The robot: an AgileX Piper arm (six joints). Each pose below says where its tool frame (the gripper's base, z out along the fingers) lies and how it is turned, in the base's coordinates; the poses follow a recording.
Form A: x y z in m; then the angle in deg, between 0 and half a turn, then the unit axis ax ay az.
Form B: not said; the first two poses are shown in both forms.
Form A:
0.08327, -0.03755, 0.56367, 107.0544, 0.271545, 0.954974, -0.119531
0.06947, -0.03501, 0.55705, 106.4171, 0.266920, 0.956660, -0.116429
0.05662, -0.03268, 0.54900, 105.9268, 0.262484, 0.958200, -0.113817
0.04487, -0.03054, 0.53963, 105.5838, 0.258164, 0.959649, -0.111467
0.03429, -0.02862, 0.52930, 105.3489, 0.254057, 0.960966, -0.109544
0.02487, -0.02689, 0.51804, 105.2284, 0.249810, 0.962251, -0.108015
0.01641, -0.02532, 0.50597, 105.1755, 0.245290, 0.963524, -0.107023
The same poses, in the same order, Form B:
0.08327, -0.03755, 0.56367, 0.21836, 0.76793, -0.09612, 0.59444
0.06947, -0.03501, 0.55705, 0.21376, 0.76611, -0.09324, 0.59890
0.05662, -0.03268, 0.54900, 0.20953, 0.76488, -0.09085, 0.60233
0.04487, -0.03054, 0.53963, 0.20561, 0.76431, -0.08878, 0.60471
0.03429, -0.02862, 0.52930, 0.20203, 0.76416, -0.08711, 0.60634
0.02487, -0.02689, 0.51804, 0.19849, 0.76457, -0.08582, 0.60718
0.01641, -0.02532, 0.50597, 0.19483, 0.76531, -0.08501, 0.60755

